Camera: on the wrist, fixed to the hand. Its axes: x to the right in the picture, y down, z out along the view.
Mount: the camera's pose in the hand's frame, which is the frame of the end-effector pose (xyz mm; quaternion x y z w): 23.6 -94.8 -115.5 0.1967 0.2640 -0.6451 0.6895
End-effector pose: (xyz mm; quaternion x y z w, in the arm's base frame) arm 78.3 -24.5 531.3 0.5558 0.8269 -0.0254 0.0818
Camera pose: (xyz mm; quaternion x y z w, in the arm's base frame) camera -30.3 -23.7 636.6 0.1274 -0.9453 0.0862 0.2876
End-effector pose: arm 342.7 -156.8 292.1 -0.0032 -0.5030 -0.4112 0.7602
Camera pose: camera 374.8 -282.6 214.4 0.5804 -0.2291 -0.6758 0.3923
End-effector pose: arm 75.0 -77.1 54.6 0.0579 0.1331 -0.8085 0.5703
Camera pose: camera -28.7 -36.2 -47.7 -0.2797 -0.1207 0.9363 0.1749
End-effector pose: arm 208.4 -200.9 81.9 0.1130 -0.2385 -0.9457 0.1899
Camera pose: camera 193.3 -180.6 -67.2 -0.5188 0.2274 0.6978 0.4384
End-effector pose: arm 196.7 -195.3 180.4 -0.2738 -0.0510 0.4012 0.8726
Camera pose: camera 312.0 -278.6 128.9 -0.0902 0.0975 -0.3486 0.9278
